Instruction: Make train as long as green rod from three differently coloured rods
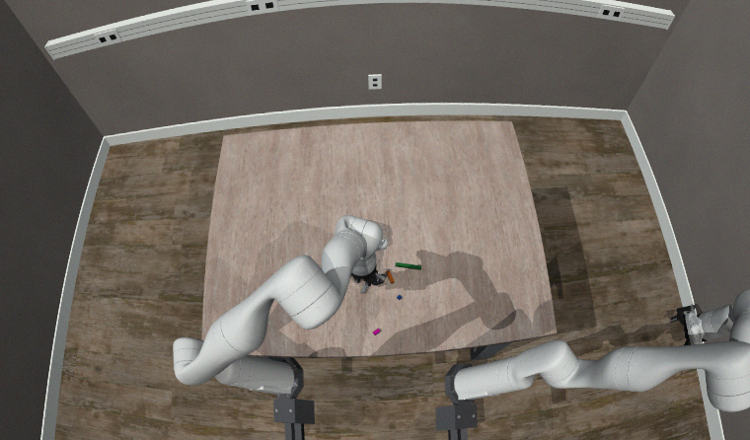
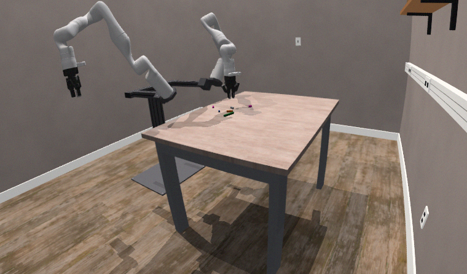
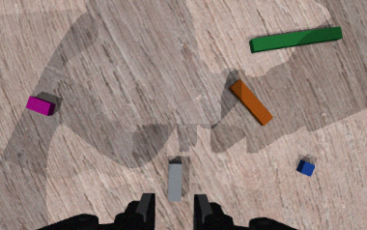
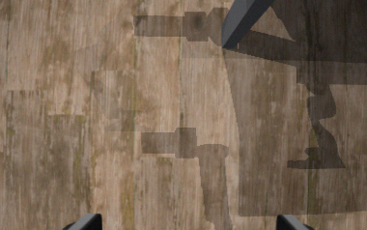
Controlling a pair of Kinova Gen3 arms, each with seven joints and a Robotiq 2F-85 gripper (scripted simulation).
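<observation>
Now: the grey rod 8 cm below my left hand. Also, from my left hand: magenta rod 9 cm to the left, 9 cm ahead, 8 cm below; then orange rod 8 cm to the right, 8 cm below, 4 cm ahead; then blue rod 11 cm to the right, 8 cm below, 2 cm behind.
</observation>
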